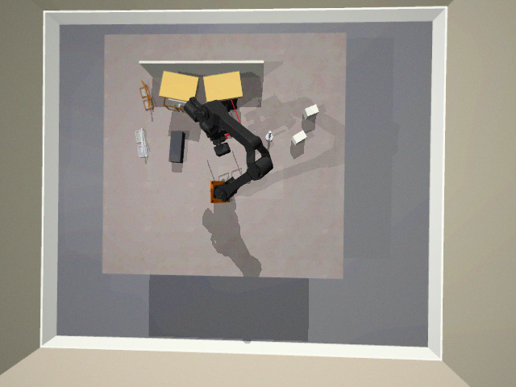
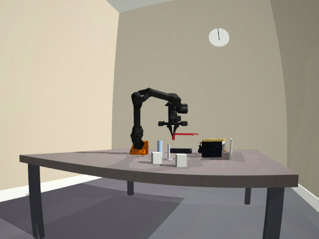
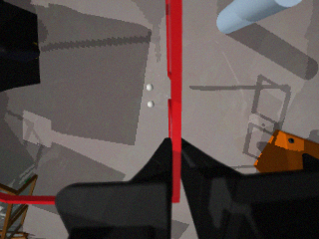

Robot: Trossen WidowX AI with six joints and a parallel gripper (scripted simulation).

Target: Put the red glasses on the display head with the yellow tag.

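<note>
Now: gripper tip 230 mm short of the dark display head, 70 mm above it and 10 mm to the right of it. The rest, counted from my gripper tip: dark case 260 mm to the left, 100 mm below, 40 mm behind; then pale blue cylinder 140 mm to the right, 70 mm below, 30 mm behind; then thin grey peg 230 mm to the right, 100 mm below, 70 mm ahead.
</note>
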